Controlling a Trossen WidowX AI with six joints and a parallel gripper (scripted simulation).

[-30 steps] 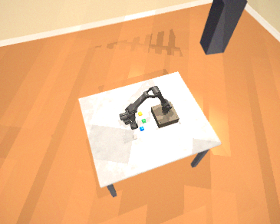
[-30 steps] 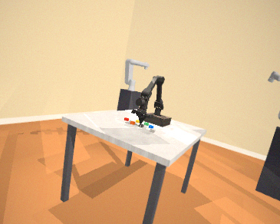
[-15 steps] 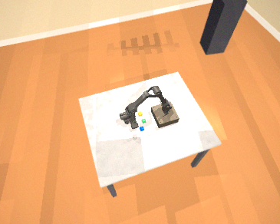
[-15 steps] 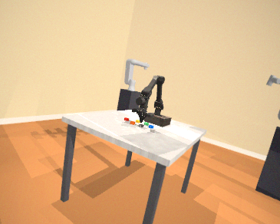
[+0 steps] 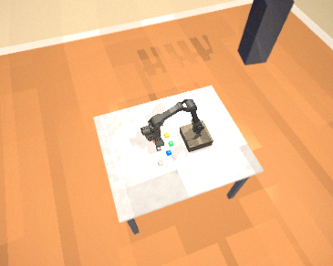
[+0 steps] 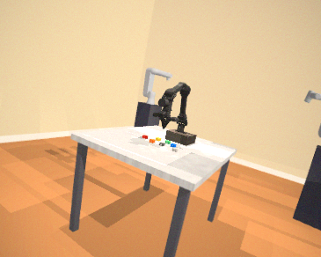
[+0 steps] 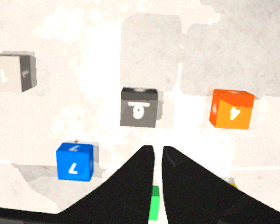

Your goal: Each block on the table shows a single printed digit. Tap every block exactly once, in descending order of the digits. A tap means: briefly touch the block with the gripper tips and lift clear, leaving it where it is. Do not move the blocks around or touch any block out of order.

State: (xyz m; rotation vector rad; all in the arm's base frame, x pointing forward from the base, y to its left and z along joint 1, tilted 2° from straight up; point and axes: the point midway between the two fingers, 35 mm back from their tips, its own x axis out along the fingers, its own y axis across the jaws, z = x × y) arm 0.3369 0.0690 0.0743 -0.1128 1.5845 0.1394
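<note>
Now: the orange block 8 cm to the right of my gripper tip and 11 cm below it. Also, from my gripper tip: blue block (8 cm behind, 6 cm to the left, 11 cm below); then yellow block (10 cm behind, 10 cm to the right, 11 cm below); then green block (12 cm behind, 2 cm to the right, 11 cm below).
</note>
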